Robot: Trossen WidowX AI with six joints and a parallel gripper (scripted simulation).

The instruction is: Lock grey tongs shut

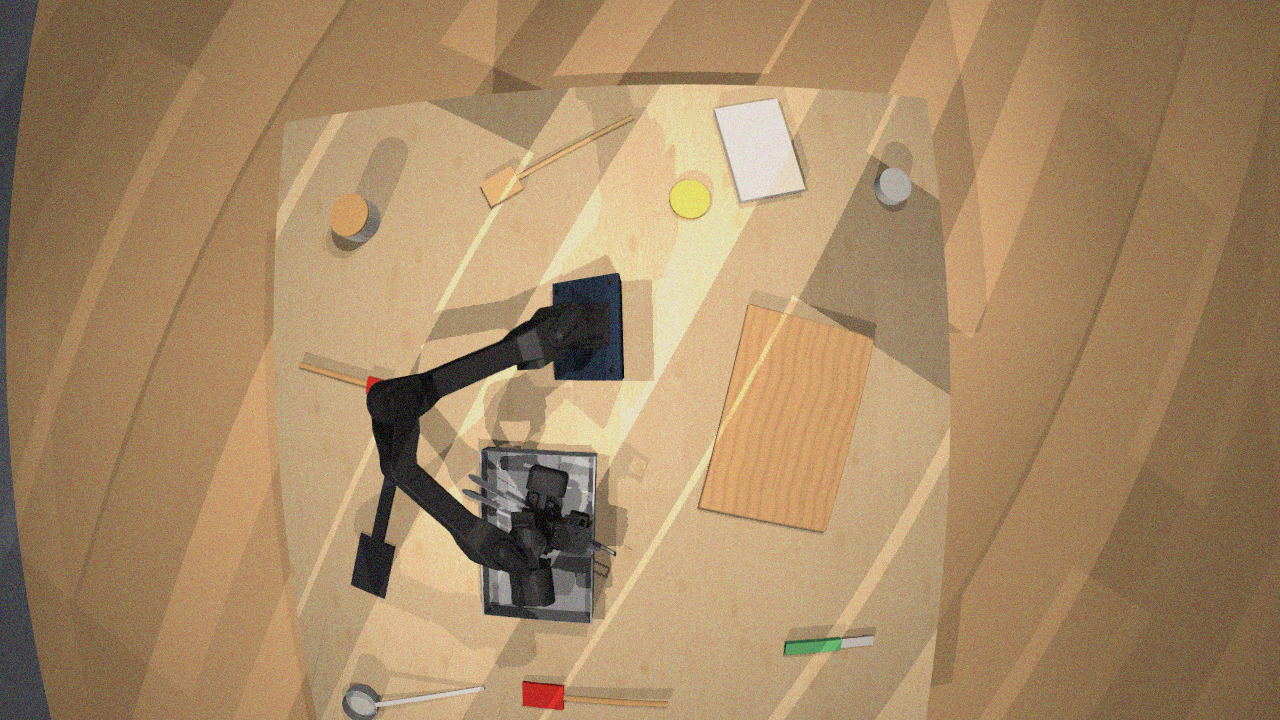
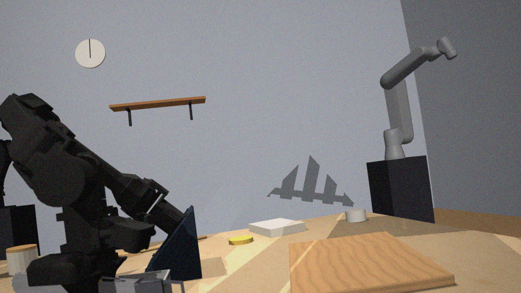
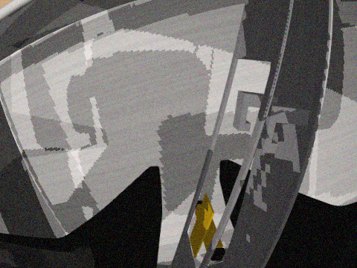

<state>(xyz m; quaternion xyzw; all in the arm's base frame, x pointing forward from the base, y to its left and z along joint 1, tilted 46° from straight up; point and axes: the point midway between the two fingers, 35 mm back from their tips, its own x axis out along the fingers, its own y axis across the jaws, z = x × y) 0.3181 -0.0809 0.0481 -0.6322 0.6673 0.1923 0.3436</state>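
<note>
My gripper tip is now 4 cm short of the roasting tin and 2 cm to the left of it. From my gripper tip the other things lie so: black spatula (6 cm ahead, 33 cm to the right, 3 cm below); then red spatula (39 cm ahead, 5 cm to the left, 2 cm below); then yellow marker (1 cm to the left, 4 cm above).
</note>
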